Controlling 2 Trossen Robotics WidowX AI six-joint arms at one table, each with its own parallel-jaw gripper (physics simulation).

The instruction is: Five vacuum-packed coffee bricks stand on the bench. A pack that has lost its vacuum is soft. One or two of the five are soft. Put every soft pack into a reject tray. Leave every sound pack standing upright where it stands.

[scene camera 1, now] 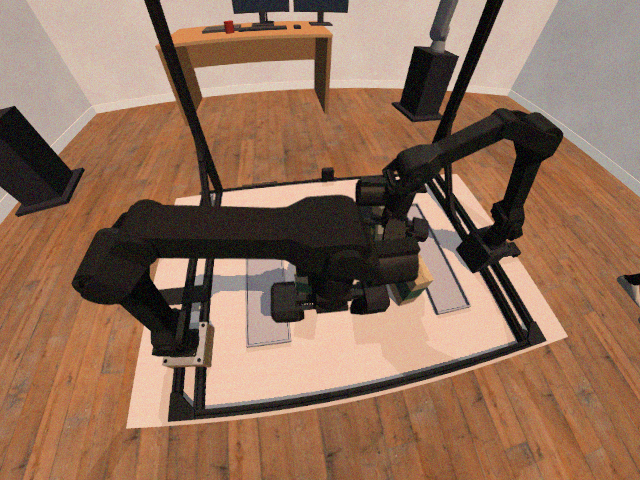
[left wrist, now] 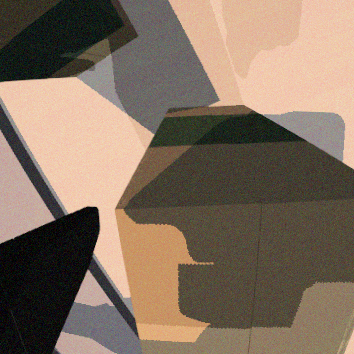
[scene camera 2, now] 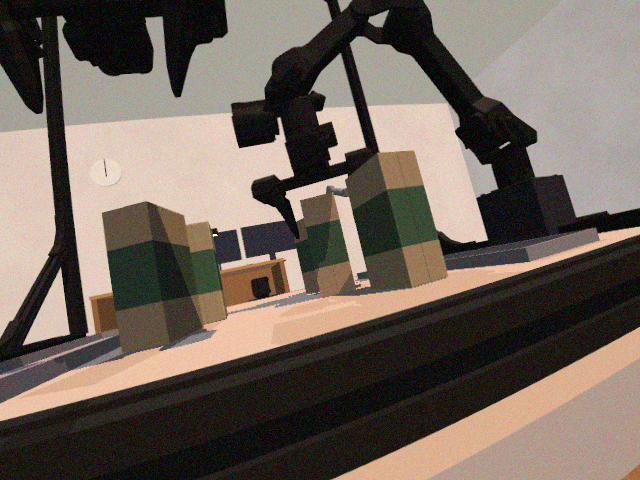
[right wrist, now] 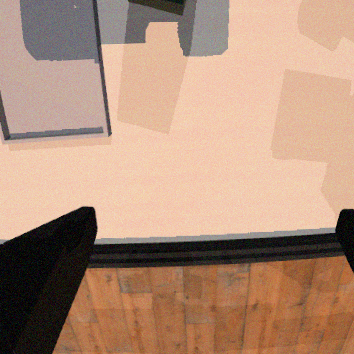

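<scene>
Five tan-and-green packs stand upright: a front-left pack, one behind it, a middle pack, one partly hidden behind that, and a large right pack. Softness cannot be told. My left gripper is open, low among the right-hand packs; one fingertip is hidden. A pack top fills much of the left wrist view, beside the visible finger. My right gripper is open and empty, high above the left side.
One long grey tray lies at the left, another tray at the right. Another pack shows at the left wrist view's upper left. A black frame rail runs along the front edge.
</scene>
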